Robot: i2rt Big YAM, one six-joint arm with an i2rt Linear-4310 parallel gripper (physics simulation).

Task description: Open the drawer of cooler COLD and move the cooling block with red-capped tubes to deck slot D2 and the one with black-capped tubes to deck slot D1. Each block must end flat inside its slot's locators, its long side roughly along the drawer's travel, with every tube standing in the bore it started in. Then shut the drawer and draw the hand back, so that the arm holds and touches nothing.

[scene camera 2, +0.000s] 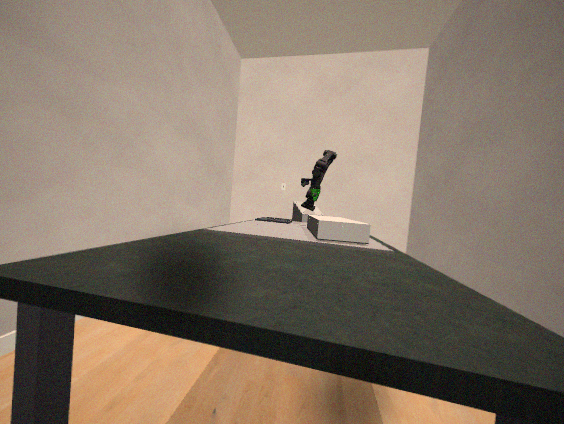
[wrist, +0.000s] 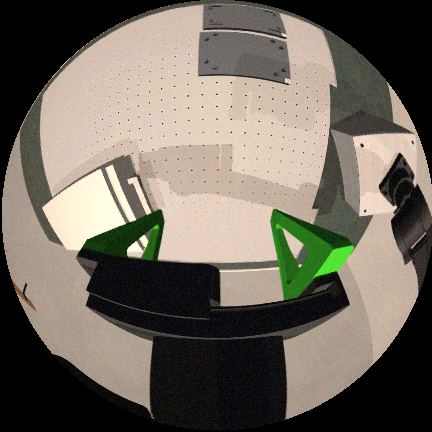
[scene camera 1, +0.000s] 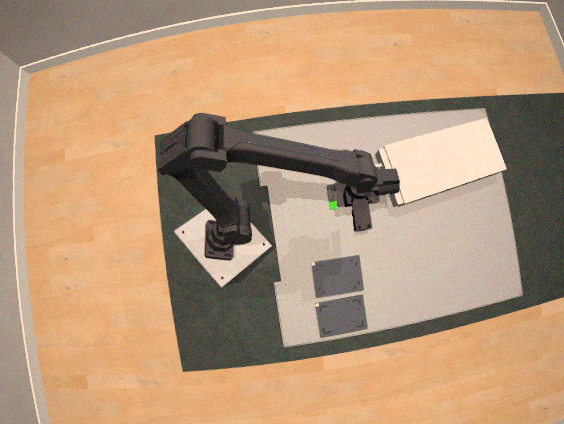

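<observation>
The white cooler stands at the back right of the deck, its drawer shut. Its pale handle faces the arm's side and is mostly hidden under the wrist in scene camera 1. No cooling block or tube shows. Two grey slot plates lie flat and bare: one with small peg locators, one with corner locators. Their labels are too small to read. My gripper is open and empty, green fingers wide apart, above the deck beside the cooler's handle end.
The perforated light deck lies on the dark green table. The arm's white pedestal stands left of the deck. The forearm reaches across the deck's back part, with the wrist close to the cooler's near end.
</observation>
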